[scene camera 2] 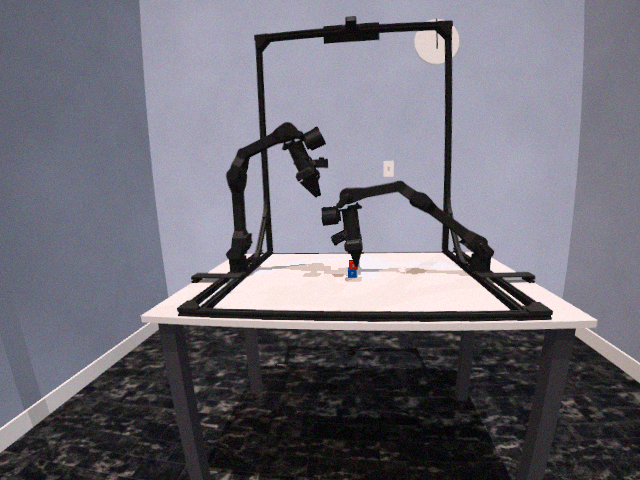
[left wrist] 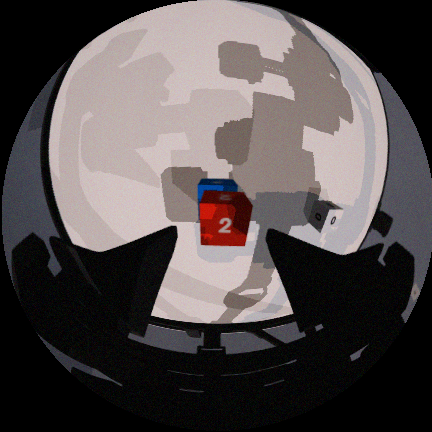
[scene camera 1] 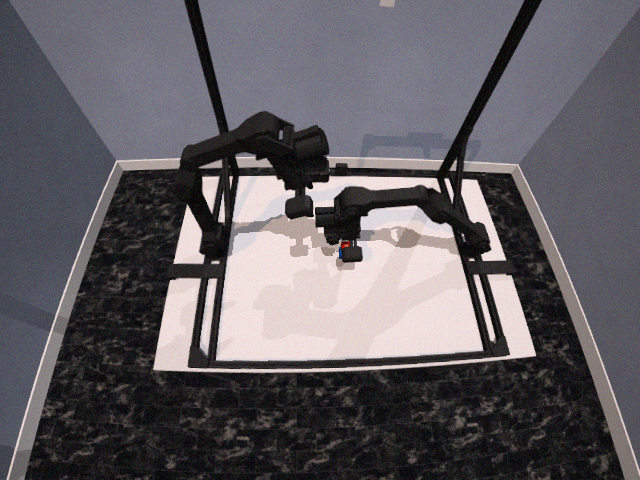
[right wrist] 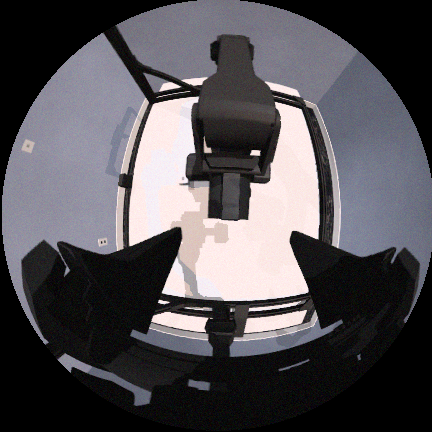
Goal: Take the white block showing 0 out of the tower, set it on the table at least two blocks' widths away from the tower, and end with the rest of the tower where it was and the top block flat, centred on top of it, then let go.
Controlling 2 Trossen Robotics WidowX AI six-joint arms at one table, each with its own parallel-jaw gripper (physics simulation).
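Frame: origin at the left arm's base, x right, y back, z down, level; centimetres.
Seen in the pictures: left gripper, between the fingertips: (scene camera 2: 356, 263) (left wrist: 222, 232) (scene camera 1: 349, 246); right gripper, between the fingertips: (scene camera 2: 318, 196) (scene camera 1: 311, 202) (right wrist: 237, 234); left arm's base, origin of its link: (scene camera 2: 480, 270) (left wrist: 211, 330) (scene camera 1: 470, 250); right arm's base, origin of its link: (scene camera 2: 238, 271) (scene camera 1: 215, 251) (right wrist: 220, 311).
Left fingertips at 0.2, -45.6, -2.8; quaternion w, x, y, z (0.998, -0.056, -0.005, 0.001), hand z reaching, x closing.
Pixels of each thing's top centre, then the offset from my left fingertips to it, as dx, dy, dz. "*": a spot on its surface instead. Level surfaces: height alone.
- red block marked 2, centre of its top: (left wrist: 224, 226) (scene camera 1: 346, 245) (scene camera 2: 353, 261) +0.0, -1.2, -1.0
- blue block, centre of its top: (left wrist: 216, 203) (scene camera 1: 344, 250) (scene camera 2: 352, 268) -0.5, -1.6, +1.9
- black frame, a spot on its surface: (scene camera 2: 351, 315) * -38.2, -1.5, +3.1
- white table, height of its surface: dz +4.8
The red block marked 2 (scene camera 1: 345, 244) (scene camera 2: 353, 265) (left wrist: 225, 222) sits upright on the blue block (scene camera 1: 340, 253) (scene camera 2: 352, 273) (left wrist: 207, 190); exact centring is hard to tell. My left gripper (scene camera 2: 356, 265) (left wrist: 222, 232) is open around the red block, with a gap to each fingertip in the left wrist view. The white block showing 0 (left wrist: 330, 216) lies on the table, apart from the tower, to its right in the left wrist view. My right gripper (scene camera 2: 317, 194) (right wrist: 237, 234) is open and empty, high above the table, left of the tower in scene camera 2.
A black frame (scene camera 1: 343, 361) (scene camera 2: 351, 315) borders the white table (scene camera 1: 413, 320) (scene camera 2: 289, 297). The left arm (scene camera 1: 390, 198) (scene camera 2: 379, 190) (right wrist: 235, 107) reaches in from the right in both scene views. The right arm's wrist hangs near it, higher up.
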